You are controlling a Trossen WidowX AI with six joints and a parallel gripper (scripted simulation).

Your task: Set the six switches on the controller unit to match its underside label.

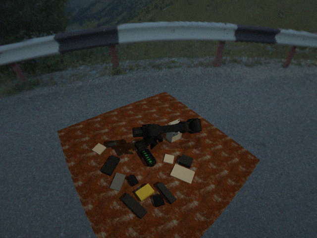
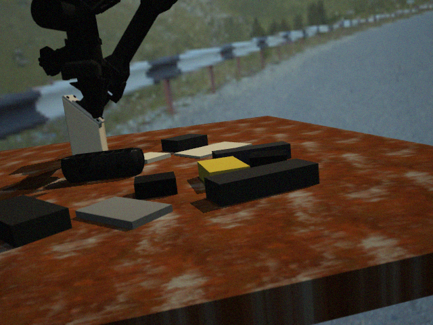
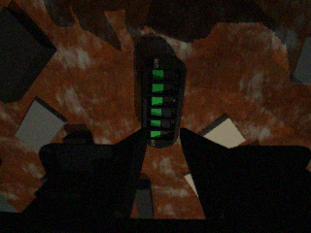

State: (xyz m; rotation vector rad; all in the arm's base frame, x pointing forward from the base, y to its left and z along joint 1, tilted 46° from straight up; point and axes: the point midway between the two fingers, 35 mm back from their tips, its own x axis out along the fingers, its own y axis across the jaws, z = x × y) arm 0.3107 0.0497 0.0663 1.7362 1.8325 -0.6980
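My gripper tip is now 14 cm past the cream tile, 11 cm above it and 7 cm to the right of it. Round my gripper tip: cream plate: 23 cm to the left, 16 cm behind, 11 cm below; then grey plate: 27 cm ahead, 11 cm below, 6 cm to the left; then yellow block: 21 cm to the left, 15 cm ahead, 10 cm below.
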